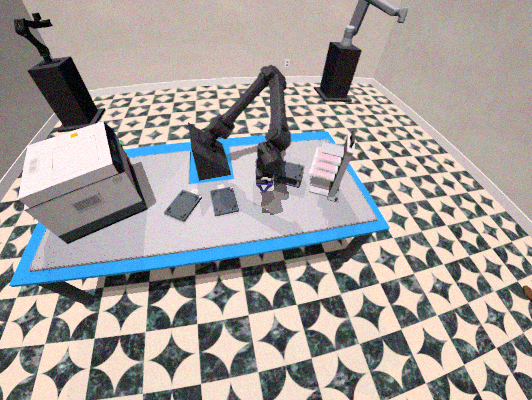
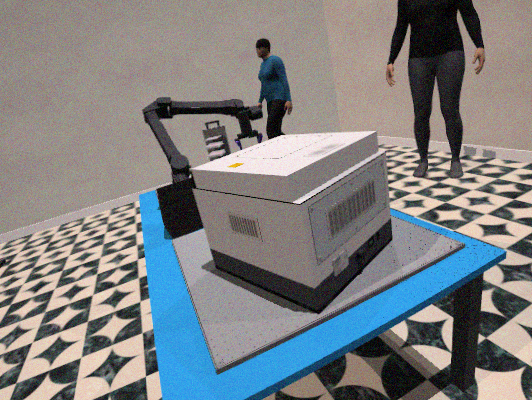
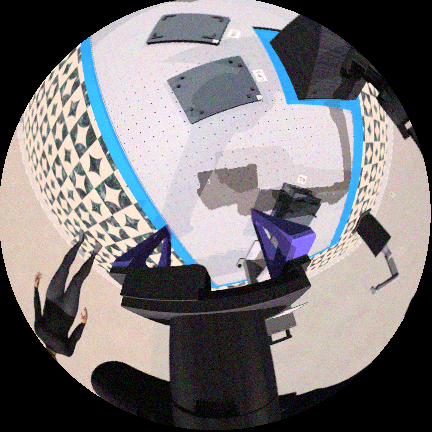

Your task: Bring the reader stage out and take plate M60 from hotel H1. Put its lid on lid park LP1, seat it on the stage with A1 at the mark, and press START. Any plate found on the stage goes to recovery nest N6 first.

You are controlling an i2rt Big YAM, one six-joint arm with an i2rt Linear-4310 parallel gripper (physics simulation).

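Frame: origin at the arm's base, x down, y left, z ahead, level; centimetres.
Seen in the pictures: gripper, fingertip midpoint: point(image 1: 263, 184) point(image 3: 208, 221); arm's base at its link origin: point(image 1: 204, 142) point(image 2: 186, 193).
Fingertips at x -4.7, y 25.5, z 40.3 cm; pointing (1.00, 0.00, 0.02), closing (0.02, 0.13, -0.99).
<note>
Offsets run from my fingertips to a thing's top centre.
My gripper point(image 1: 265, 187) point(image 2: 249, 143) point(image 3: 208, 221) is open and empty, purple fingers wide apart, above the board between the lid park and the hotel. The hotel point(image 1: 342, 172) point(image 2: 215, 133) point(image 3: 281, 322) stands at the right end, holding several pale and pink-topped plates; I cannot read which is M60. Lid park LP1 @[dx +16.3, dy -18.1, dz -7.6 cm] point(image 1: 224, 201) point(image 3: 215, 90) is a dark pad with corner posts, with no lid on it. Nest N6 @[dx +16.5, dy -38.8, dz -7.9 cm] point(image 1: 183, 205) point(image 3: 189, 28) is a similar bare pad nearer the reader. The white reader @[dx -13.9, dy -81.9, dz -17.5 cm] point(image 1: 75, 175) point(image 2: 290, 210) stands at the other end. Its stage does not show; the START button cannot be made out.
Another dark nest @[dx +10.7, dy +18.7, dz -20.2 cm] point(image 1: 292, 173) point(image 3: 299, 206) sits between my gripper and the hotel, its label partly legible as RG. The arm's black base point(image 1: 211, 159) point(image 2: 180, 209) point(image 3: 320, 60) stands at the table's back edge. People and pedestal-mounted arms are beyond the table.
</note>
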